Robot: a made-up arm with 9 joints. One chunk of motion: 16 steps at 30 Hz.
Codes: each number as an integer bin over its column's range. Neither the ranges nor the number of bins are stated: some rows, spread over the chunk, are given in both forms.
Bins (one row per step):
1: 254 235 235 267 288 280 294 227 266
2: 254 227 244 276 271 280 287 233 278
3: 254 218 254 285 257 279 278 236 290
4: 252 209 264 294 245 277 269 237 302
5: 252 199 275 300 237 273 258 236 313
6: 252 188 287 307 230 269 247 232 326
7: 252 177 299 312 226 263 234 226 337
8: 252 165 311 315 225 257 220 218 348
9: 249 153 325 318 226 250 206 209 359
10: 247 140 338 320 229 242 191 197 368
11: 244 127 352 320 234 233 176 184 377
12: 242 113 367 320 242 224 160 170 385
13: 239 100 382 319 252 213 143 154 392
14: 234 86 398 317 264 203 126 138 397
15: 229 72 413 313 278 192 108 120 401
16: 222 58 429 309 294 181 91 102 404
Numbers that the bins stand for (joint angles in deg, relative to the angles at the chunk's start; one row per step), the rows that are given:
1: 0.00 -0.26 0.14 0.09 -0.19 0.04 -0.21 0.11 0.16
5: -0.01 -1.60 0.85 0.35 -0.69 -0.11 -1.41 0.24 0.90
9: -0.02 -3.32 1.74 0.49 -0.80 -0.61 -3.14 -0.14 1.62
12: -0.05 -4.80 2.48 0.51 -0.64 -1.17 -4.67 -0.67 2.03
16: -0.13 -6.85 3.58 0.42 -0.13 -2.10 -6.98 -1.61 2.33
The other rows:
2: 0.00 -0.56 0.30 0.16 -0.35 0.04 -0.44 0.19 0.35
3: 0.00 -0.90 0.48 0.23 -0.49 0.02 -0.74 0.24 0.54
4: -0.01 -1.23 0.66 0.30 -0.61 -0.03 -1.04 0.25 0.73
6: -0.01 -2.01 1.06 0.40 -0.76 -0.20 -1.77 0.18 1.11
7: -0.01 -2.42 1.28 0.44 -0.80 -0.33 -2.21 0.10 1.28
8: -0.01 -2.87 1.49 0.47 -0.81 -0.46 -2.67 -0.01 1.45
10: -0.03 -3.80 1.97 0.51 -0.77 -0.78 -3.64 -0.30 1.77
11: -0.04 -4.28 2.21 0.51 -0.72 -0.98 -4.14 -0.48 1.91
13: -0.06 -5.29 2.75 0.50 -0.54 -1.41 -5.24 -0.90 2.14
14: -0.08 -5.81 3.03 0.48 -0.42 -1.62 -5.81 -1.12 2.22
15: -0.10 -6.33 3.29 0.45 -0.28 -1.86 -6.41 -1.36 2.28

